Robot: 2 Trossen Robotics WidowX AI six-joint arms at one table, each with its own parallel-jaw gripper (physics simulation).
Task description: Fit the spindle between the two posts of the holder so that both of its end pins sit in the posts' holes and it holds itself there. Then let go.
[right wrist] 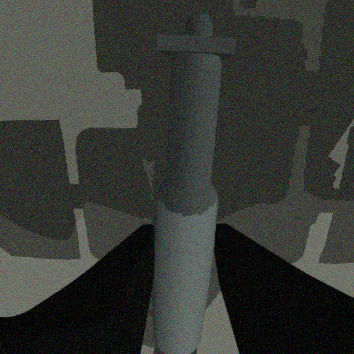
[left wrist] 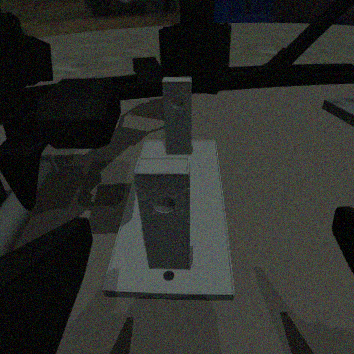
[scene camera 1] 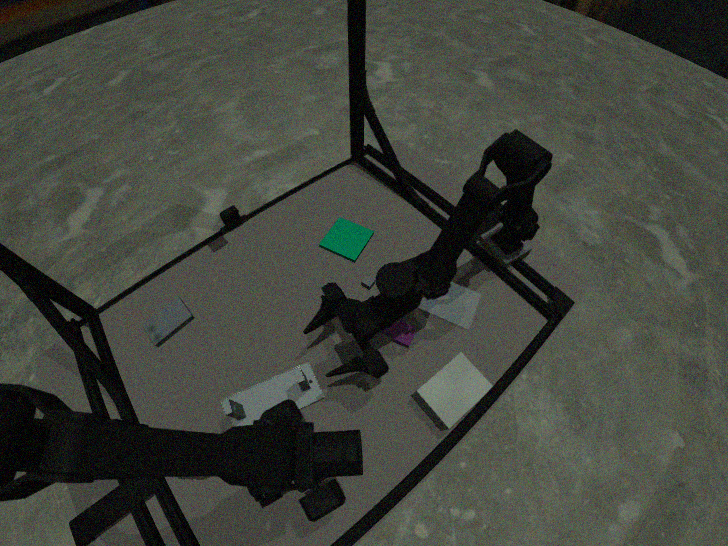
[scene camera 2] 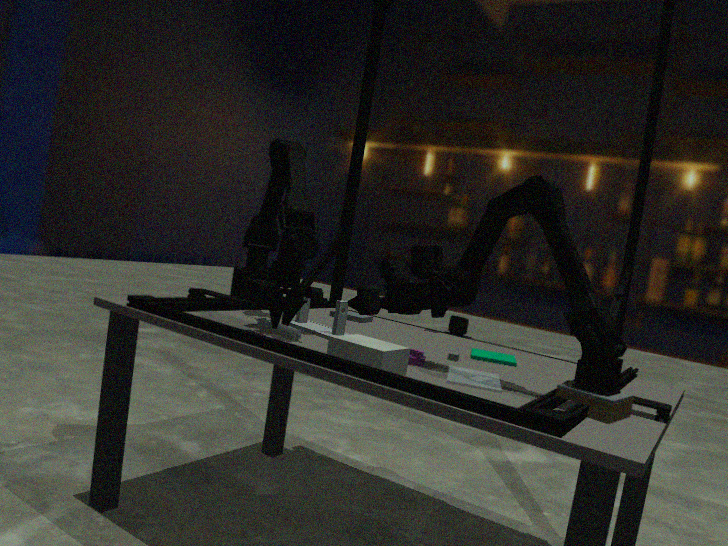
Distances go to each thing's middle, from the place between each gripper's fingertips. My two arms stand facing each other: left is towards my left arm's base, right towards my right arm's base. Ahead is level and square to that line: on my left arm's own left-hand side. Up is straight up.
Labels:
Now: the pale grey base plate point(scene camera 1: 256, 399) 140 mm behind my right hand, 20 mm to the right of it and 10 mm below it.
My left gripper is now 1 cm short of the pale grey base plate, 11 cm to the left of it and 8 cm above it.

